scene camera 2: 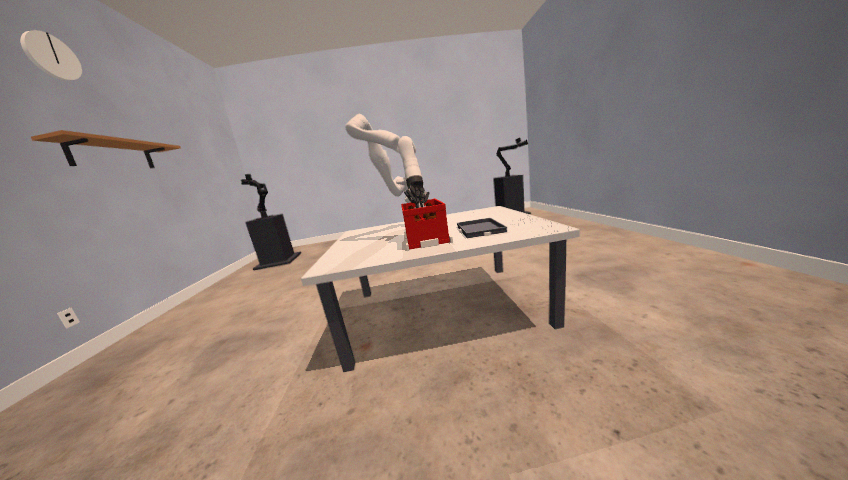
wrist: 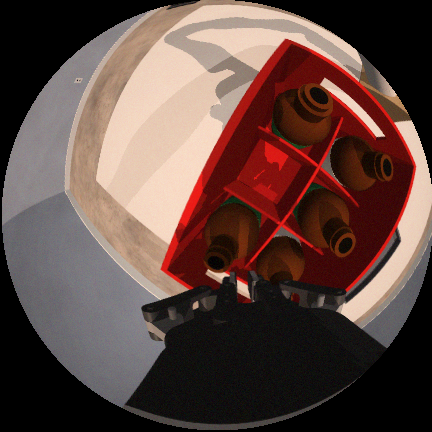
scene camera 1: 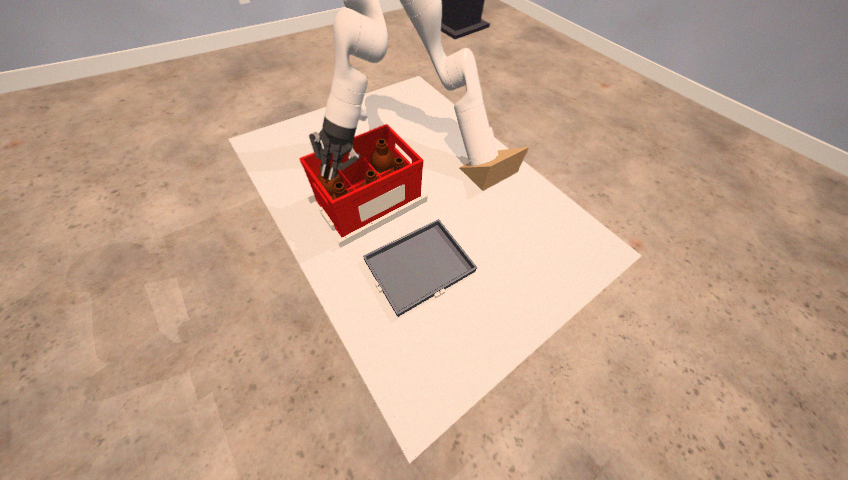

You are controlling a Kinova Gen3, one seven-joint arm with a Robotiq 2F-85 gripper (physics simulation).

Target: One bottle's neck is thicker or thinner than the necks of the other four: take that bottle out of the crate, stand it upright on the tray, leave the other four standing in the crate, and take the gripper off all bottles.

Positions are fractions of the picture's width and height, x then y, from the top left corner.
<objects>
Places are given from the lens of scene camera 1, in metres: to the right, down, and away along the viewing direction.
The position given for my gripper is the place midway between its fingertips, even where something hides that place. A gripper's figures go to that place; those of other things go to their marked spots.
my gripper (scene camera 1: 0.39, 0.37): -0.26, -0.17, 0.77
red plastic crate (scene camera 1: 0.46, 0.38): -0.08, -0.16, 0.78
</objects>
